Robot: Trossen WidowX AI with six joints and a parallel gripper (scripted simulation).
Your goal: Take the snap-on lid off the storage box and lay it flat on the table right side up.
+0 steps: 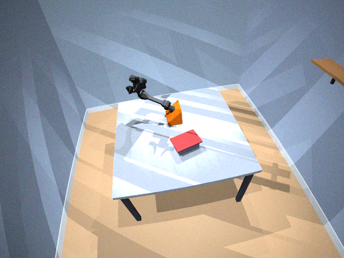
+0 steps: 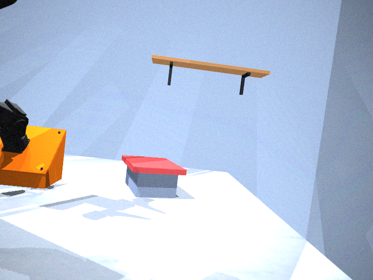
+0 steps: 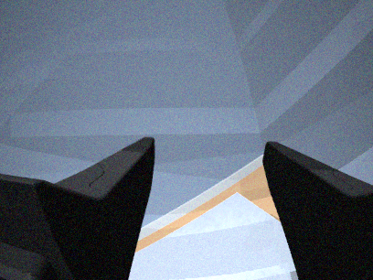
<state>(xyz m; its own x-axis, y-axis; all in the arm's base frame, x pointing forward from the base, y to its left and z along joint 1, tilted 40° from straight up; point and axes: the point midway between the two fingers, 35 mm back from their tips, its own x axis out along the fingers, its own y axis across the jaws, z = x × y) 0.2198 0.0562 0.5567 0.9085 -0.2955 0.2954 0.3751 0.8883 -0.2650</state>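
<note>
Right now my gripper tip is 47 cm above the lid, 40 cm to the right of it and 17 cm short of it. Also, from my gripper tip: grey-blue storage box (52 cm below, 40 cm to the left, 17 cm ahead).
</note>
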